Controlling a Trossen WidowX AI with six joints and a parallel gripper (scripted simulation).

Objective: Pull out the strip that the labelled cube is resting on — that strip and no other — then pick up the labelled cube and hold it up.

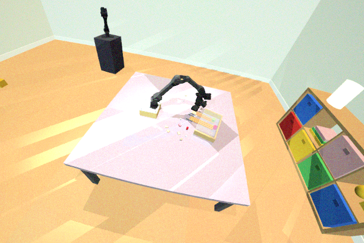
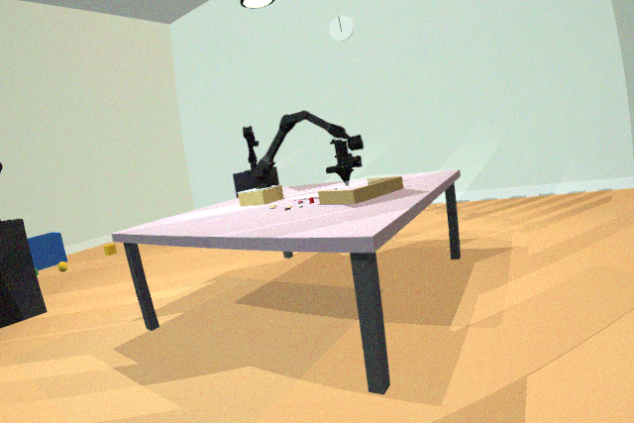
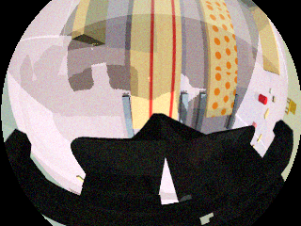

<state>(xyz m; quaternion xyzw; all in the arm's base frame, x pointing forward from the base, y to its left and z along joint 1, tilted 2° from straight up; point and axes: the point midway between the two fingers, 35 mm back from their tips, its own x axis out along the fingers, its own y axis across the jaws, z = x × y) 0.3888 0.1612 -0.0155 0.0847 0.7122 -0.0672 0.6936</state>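
Right now my gripper tip is 8 cm short of the orange-dotted strip, 11 cm to the left of it and 3 cm above it. From my gripper tip the other things lie so: small red piece 3 cm behind, 24 cm to the right, 2 cm below.
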